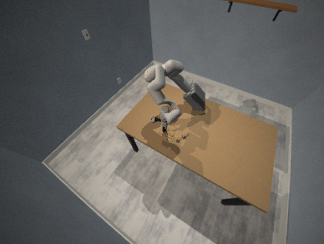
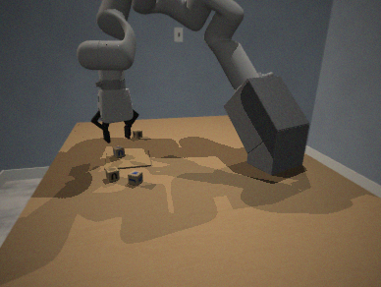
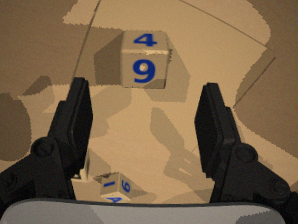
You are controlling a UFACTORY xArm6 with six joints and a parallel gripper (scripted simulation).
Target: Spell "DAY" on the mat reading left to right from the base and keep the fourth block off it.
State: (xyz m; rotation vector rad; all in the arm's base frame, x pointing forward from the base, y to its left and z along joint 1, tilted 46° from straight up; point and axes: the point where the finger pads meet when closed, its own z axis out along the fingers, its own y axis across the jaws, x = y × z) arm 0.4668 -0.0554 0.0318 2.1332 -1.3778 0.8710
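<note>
Now: hand 30 mm past the thin tan mat, 30 mm to the right of it and 80 mm above it.
</note>
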